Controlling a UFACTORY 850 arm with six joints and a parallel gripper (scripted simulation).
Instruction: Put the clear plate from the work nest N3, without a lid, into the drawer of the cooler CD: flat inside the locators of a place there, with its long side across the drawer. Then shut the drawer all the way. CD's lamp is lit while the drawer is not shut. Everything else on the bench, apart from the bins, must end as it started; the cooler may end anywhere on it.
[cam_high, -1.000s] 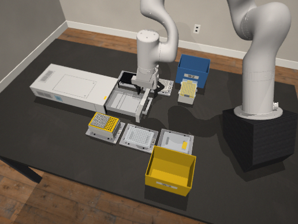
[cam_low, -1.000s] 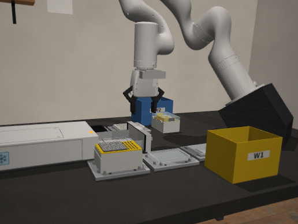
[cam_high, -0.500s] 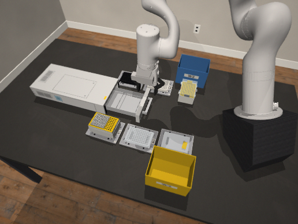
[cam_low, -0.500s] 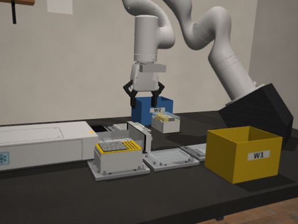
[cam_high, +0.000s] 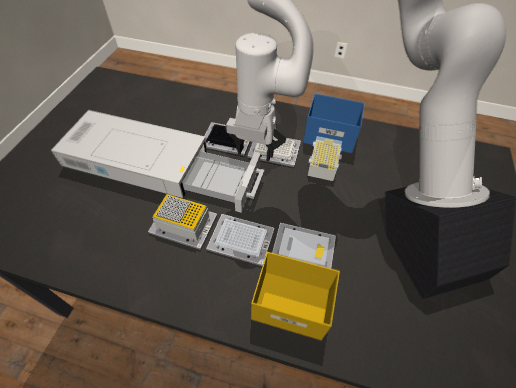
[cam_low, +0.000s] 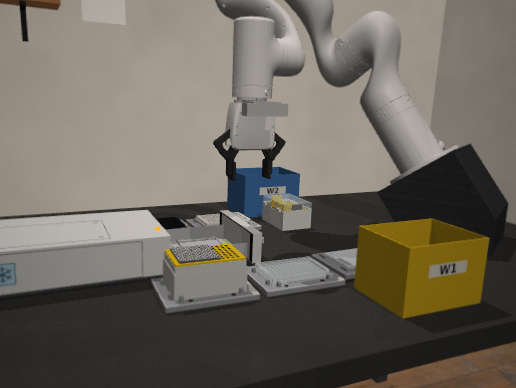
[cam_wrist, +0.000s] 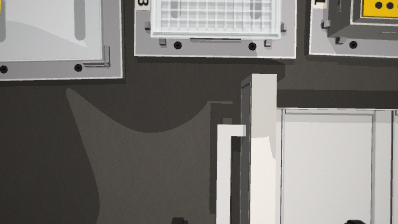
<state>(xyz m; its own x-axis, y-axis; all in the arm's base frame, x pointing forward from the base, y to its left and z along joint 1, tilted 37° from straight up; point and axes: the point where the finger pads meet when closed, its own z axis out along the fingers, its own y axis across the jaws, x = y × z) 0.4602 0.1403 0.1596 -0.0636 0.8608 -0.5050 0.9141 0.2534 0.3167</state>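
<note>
My hand is 180 mm to the right of the clear well plate, 160 mm above it and 30 mm past it. From my hand the other things lie so: white well plate (190 mm to the right, 160 mm below); drawer (140 mm below, 130 mm ahead, 10 mm to the left); yellow-topped tip rack (190 mm to the left, 140 mm ahead, 120 mm below).
</note>
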